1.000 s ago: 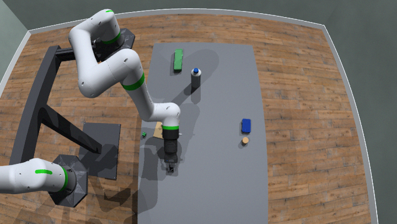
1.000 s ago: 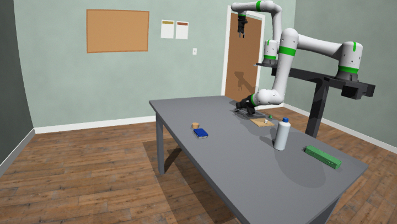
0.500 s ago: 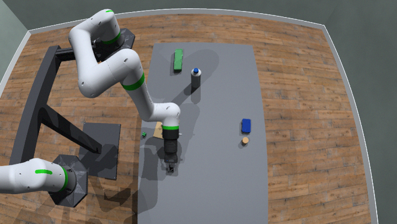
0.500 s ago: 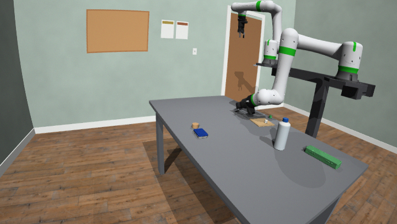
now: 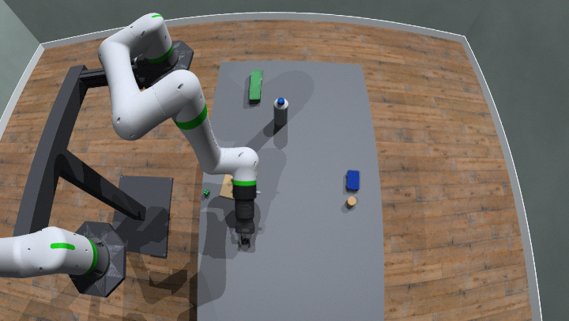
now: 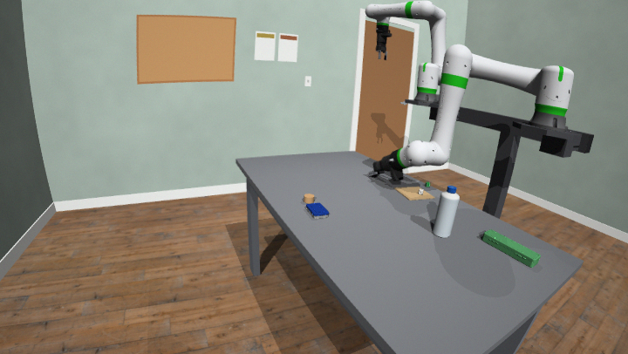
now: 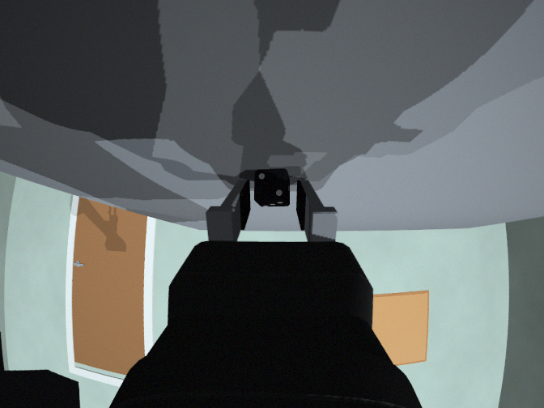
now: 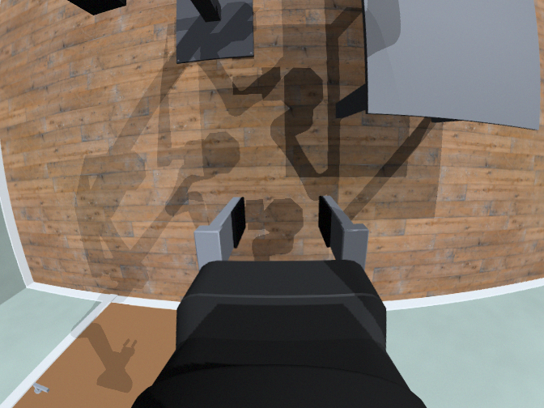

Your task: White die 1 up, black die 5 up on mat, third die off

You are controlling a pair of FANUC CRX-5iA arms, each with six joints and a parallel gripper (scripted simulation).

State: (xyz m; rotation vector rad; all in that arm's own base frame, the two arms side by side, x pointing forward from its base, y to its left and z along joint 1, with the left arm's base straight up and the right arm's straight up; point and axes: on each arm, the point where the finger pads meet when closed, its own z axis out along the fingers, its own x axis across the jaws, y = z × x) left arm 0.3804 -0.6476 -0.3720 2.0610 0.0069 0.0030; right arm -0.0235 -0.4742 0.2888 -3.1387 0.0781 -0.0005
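The black die lies 10 mm below my left hand. Round my left hand: tan mat (240 mm to the left, 80 mm behind, 20 mm below); then green die (210 mm behind, 180 mm to the left, 10 mm below); then white die (260 mm to the left, 100 mm behind, 10 mm below).
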